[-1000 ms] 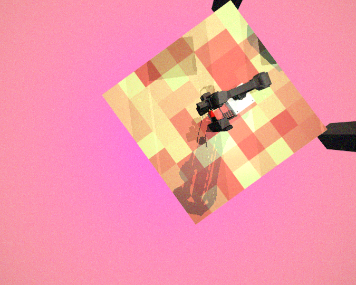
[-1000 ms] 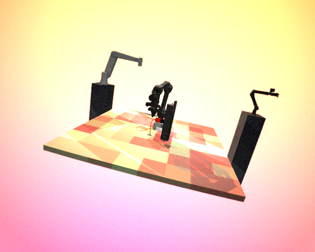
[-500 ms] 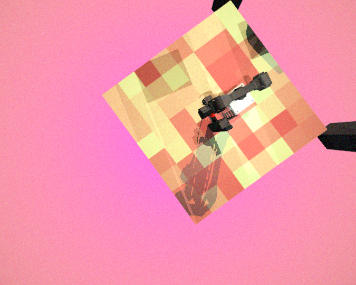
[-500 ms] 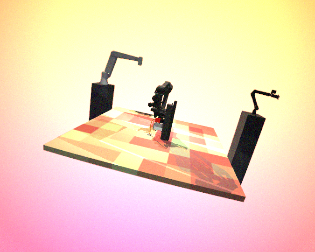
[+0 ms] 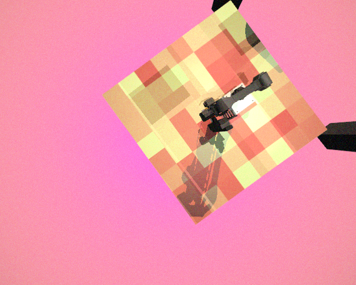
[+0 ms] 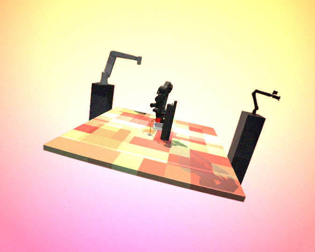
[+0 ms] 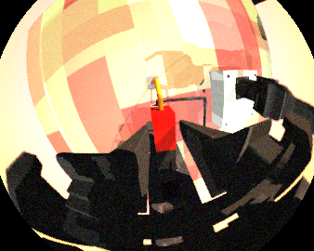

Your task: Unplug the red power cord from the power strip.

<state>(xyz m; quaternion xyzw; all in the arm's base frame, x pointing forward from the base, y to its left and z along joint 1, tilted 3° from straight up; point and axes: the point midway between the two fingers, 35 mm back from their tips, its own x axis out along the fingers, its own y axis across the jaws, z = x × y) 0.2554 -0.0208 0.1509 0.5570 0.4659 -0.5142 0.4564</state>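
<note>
The red plug lies 3 cm to the left of my gripper tip and 1 cm below it. From my gripper tip the other things lie so: power strip: 2 cm ahead, 10 cm to the left, 1 cm below.
</note>
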